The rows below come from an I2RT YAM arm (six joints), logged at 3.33 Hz.
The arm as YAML. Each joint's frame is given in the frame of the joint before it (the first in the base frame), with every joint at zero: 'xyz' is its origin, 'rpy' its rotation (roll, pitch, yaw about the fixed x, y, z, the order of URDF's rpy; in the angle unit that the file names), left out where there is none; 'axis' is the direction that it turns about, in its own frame. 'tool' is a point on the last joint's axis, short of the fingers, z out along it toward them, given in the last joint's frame.
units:
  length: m
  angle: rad
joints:
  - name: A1
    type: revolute
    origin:
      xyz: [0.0, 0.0, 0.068]
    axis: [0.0, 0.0, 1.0]
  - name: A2
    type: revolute
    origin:
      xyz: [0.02, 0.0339, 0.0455]
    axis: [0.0, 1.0, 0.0]
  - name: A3
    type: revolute
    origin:
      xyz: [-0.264, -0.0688, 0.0]
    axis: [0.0, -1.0, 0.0]
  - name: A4
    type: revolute
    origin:
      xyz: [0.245, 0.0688, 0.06]
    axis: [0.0, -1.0, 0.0]
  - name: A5
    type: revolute
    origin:
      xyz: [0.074, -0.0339, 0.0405]
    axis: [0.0, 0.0, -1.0]
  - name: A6
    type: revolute
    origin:
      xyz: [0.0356, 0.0, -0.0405]
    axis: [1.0, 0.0, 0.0]
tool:
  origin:
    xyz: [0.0, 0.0, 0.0]
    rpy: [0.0, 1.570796, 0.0]
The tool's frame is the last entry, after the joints.
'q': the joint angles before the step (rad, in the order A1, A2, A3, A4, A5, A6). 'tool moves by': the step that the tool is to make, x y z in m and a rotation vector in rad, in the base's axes. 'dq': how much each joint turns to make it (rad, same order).
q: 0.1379 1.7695 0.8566 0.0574 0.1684 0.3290
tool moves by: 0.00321 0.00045 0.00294 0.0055 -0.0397 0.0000
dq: 0.0000 0.0000 0.0000 0.0400 0.0000 0.0000
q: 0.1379 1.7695 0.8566 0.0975 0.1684 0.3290
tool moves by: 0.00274 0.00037 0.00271 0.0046 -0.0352 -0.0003
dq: 0.0000 0.0000 0.0000 0.0355 0.0004 0.0000
